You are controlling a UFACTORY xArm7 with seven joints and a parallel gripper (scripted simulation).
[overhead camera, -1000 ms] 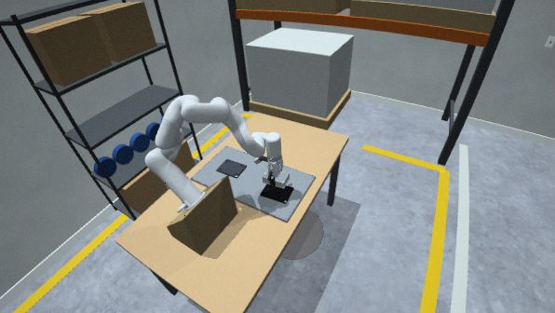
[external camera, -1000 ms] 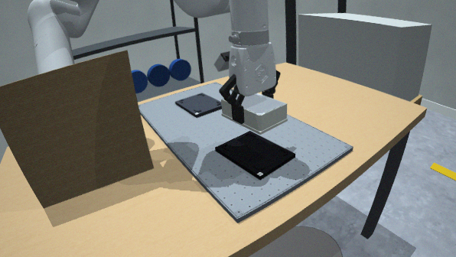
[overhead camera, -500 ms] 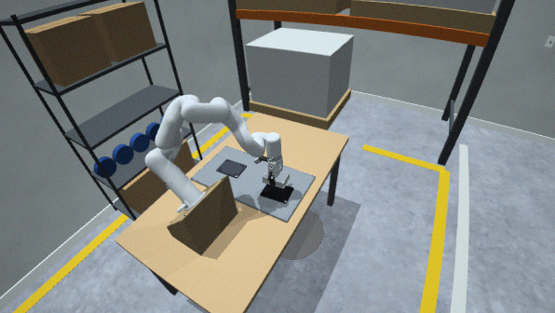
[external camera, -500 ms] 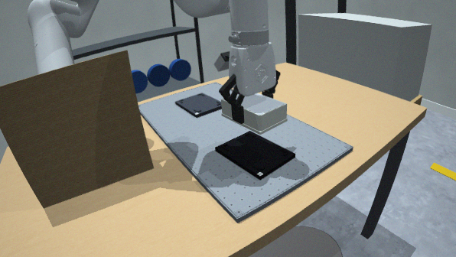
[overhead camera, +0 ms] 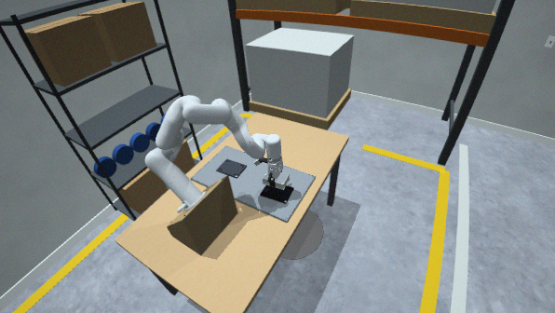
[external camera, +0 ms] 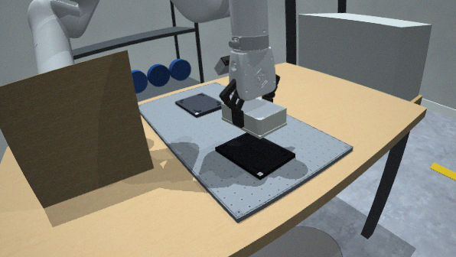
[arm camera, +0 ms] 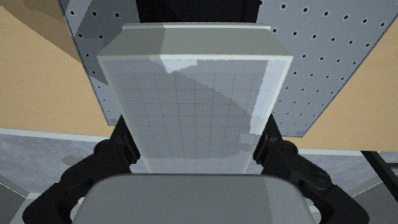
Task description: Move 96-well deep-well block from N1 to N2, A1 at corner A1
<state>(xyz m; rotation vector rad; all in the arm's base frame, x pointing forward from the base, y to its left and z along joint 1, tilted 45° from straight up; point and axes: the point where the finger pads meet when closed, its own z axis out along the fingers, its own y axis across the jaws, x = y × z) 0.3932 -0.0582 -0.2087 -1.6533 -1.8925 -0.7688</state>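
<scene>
My gripper is now 100 mm above the black nest N2. Round my hand: white deep-well block: right at my hand; nest N1: 30 mm ahead, 360 mm to the left, 100 mm below; small white corner mark: 40 mm behind, 80 mm to the right, 100 mm below.
</scene>
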